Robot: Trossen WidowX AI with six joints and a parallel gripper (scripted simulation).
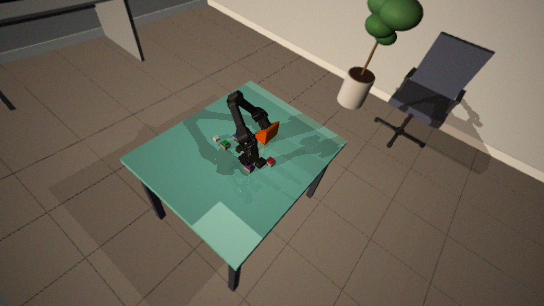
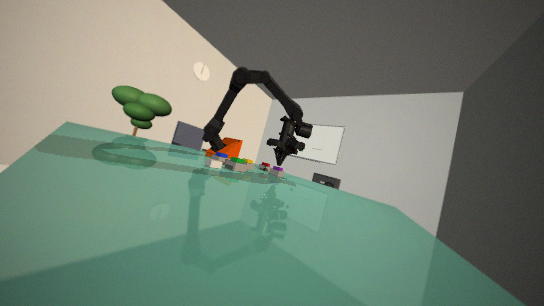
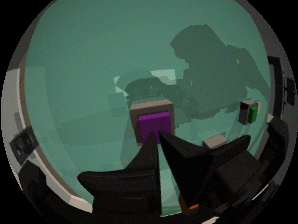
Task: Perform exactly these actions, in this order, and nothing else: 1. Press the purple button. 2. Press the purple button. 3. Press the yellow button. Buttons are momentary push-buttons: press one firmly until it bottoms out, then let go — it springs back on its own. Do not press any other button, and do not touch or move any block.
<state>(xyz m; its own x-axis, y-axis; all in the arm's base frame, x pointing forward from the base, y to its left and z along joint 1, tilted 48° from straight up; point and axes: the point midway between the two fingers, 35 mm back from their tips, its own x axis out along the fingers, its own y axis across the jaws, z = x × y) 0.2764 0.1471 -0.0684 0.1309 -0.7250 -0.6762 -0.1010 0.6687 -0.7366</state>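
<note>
The purple button lies 1 cm below my gripper tip. The rest, counted from my gripper tip: yellow button: 12 cm to the right, 7 cm behind, 1 cm below; green button: 22 cm to the right, 1 cm below; red button: 13 cm behind, 5 cm to the left, 1 cm below.
</note>
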